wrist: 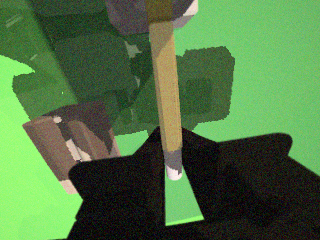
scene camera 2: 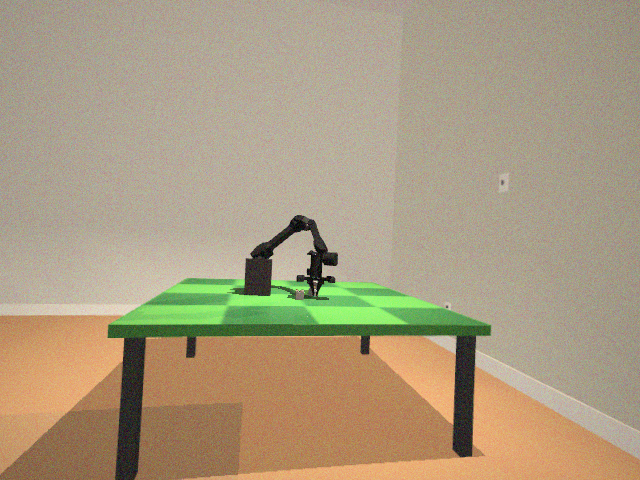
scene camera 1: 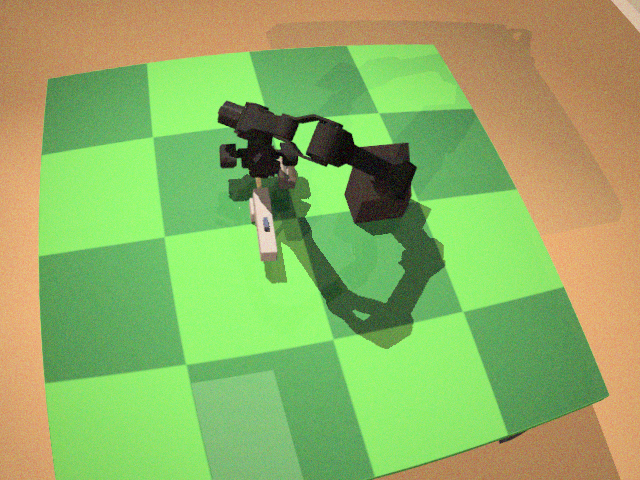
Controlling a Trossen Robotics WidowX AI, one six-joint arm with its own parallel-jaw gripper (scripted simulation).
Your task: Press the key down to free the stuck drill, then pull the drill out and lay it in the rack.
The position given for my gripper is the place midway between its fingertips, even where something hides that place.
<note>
My gripper (scene camera 1: 256,176) holds a tan drill.
My gripper also shows in the wrist view (wrist: 166,129).
</note>
